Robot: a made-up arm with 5 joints.
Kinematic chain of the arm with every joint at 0, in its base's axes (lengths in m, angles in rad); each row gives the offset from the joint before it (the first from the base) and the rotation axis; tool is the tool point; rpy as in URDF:
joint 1: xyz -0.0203 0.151 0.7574 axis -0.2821 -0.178 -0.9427
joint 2: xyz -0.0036 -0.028 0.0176 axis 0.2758 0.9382 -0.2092
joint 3: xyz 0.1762 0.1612 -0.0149 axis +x
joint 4: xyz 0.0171 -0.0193 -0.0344 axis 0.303 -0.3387 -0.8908
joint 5: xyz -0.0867 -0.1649 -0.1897 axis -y
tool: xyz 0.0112 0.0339 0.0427 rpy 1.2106 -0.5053 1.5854
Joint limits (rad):
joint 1: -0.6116..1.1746
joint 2: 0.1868..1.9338
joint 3: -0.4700..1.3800
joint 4: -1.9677..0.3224
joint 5: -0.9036..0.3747
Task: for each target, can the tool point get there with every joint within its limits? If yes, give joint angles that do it. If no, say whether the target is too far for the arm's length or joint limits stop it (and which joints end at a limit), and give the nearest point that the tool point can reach.
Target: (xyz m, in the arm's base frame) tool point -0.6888 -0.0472 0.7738
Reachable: no: too far | nearest point -0.3154 0.1745 0.6848 | short by 0.443 m
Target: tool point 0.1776 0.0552 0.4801
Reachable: yes | joints 0.6620 0.4895 0.7194 -1.4192 -0.1666
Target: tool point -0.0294 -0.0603 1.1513
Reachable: no: joint limits stop it (at a limit: joint 1, joint 2, joint 3, joint 5) | nearest point -0.0083 -0.1220 0.8197 | short by 0.338 m
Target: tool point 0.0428 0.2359 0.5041
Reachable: yes | joints 1.0186 1.1081 0.5645 -0.3426 0.0033
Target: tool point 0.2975 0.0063 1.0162
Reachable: no: joint limits stop it (at a limit: joint 2, joint 3, joint 5) | nearest point 0.2242 -0.0516 0.7442 | short by 0.288 m
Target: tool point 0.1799 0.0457 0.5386
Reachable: yes | joints 0.2514 0.4261 0.0861 -1.4499 -0.2622
